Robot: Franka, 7 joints.
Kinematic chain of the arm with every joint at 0, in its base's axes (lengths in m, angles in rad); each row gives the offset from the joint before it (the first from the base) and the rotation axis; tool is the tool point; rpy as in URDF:
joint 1: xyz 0 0 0.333 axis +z
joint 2: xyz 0 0 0 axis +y
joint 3: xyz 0 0 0.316 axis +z
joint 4: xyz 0.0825 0 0 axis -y
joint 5: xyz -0.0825 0 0.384 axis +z
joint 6: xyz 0 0 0 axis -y
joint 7: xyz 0.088 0 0 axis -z
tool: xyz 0 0 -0.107 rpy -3.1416 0 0
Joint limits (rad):
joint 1: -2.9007..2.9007
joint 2: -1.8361..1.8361
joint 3: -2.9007..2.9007
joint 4: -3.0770..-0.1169
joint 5: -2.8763..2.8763
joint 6: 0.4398..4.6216
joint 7: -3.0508..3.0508
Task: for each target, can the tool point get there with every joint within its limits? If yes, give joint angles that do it. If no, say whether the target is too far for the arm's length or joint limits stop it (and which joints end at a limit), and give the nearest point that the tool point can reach.
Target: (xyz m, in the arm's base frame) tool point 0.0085 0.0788 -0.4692
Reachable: no: joint limits stop it (at a limit: joint 2) | nearest point 0.0131 0.1212 -0.3356 | short by 0.140 m
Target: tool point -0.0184 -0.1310 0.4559
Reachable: yes | joints -1.2081 -1.0871 -0.3047 -2.7456 -0.0867 0.7737 1.3164
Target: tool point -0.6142 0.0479 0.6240
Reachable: yes | joints -0.1860 -1.5051 0.1696 -0.4603 2.2083 4.2759 -1.4552
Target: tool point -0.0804 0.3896 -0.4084
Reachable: no: joint limits stop it (at a limit: joint 2) | nearest point -0.0781 0.3784 -0.3507 | short by 0.059 m
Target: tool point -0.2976 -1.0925 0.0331
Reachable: no: too far | nearest point -0.2180 -0.8001 0.1134 | short by 0.313 m
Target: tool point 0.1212 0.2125 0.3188
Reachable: yes | joints 2.2515 -1.4072 -1.4908 -2.6886 -0.1356 1.2083 1.9734
